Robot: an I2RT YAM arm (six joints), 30 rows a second.
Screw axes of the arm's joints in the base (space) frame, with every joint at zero. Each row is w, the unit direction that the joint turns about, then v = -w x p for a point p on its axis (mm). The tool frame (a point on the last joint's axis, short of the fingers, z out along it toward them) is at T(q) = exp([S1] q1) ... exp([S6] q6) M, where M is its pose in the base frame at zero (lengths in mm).
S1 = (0, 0, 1, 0, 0, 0)
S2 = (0, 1, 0, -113.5, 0, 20)
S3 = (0, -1, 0, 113.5, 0, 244)
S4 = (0, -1, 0, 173.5, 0, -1)
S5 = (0, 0, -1, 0, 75, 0)
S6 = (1, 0, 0, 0, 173.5, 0)
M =
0 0 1 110.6
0 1 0 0
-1 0 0 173.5
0 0 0 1
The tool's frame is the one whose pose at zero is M.
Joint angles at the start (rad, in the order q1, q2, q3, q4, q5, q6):
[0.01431, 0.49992, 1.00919, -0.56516, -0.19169, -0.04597]
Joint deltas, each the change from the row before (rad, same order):
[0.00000, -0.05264, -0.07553, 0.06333, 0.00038, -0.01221]
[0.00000, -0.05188, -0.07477, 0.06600, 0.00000, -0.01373]
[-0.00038, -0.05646, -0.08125, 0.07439, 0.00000, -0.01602]
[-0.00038, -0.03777, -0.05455, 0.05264, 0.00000, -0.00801]
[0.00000, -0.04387, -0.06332, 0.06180, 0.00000, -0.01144]
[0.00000, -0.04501, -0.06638, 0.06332, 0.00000, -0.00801]
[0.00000, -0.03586, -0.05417, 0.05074, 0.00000, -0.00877]
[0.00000, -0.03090, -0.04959, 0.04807, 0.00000, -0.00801]
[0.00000, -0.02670, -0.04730, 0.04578, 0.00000, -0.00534]
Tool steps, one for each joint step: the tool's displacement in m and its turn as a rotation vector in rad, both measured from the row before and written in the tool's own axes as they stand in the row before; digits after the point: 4 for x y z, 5 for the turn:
[0.0123, 0.0009, -0.0016, 0.00245, -0.03963, -0.01991]
[0.0121, 0.0010, -0.0016, 0.00275, -0.04223, -0.02193]
[0.0132, 0.0013, -0.0020, 0.00427, -0.04851, -0.02547]
[0.0087, 0.0010, -0.0015, 0.00361, -0.03502, -0.01486]
[0.0102, 0.0014, -0.0020, 0.00422, -0.04136, -0.01949]
[0.0111, 0.0016, -0.0021, 0.00458, -0.04093, -0.01599]
[0.0093, 0.0014, -0.0018, 0.00380, -0.03161, -0.01494]
[0.0086, 0.0014, -0.0015, 0.00369, -0.02861, -0.01360]
[0.0086, 0.0014, -0.0011, 0.00332, -0.02450, -0.01013]

